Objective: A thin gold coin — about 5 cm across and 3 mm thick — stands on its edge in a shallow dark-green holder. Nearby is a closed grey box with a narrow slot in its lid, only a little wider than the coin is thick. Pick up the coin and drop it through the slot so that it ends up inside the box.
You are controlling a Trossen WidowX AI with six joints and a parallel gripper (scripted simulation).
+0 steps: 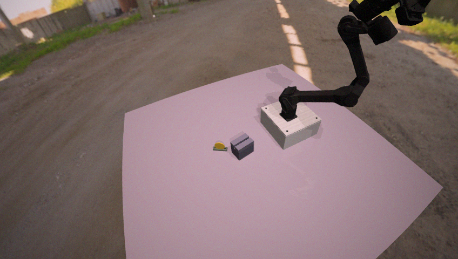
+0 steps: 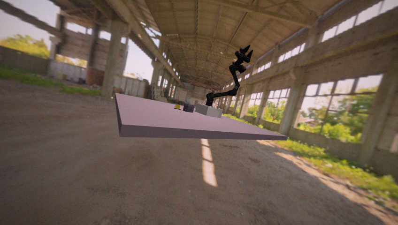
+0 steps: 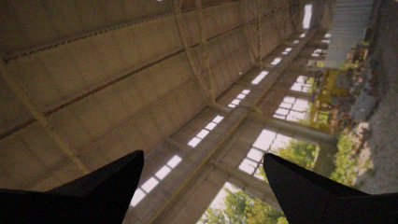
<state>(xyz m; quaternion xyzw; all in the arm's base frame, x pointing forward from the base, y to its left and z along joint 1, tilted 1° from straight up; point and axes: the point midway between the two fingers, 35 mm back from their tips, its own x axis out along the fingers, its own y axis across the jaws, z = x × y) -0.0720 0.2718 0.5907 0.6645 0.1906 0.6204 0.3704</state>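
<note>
My gripper tip is 400 mm short of the gold coin, 370 mm to the left of it and 690 mm above it.
</note>
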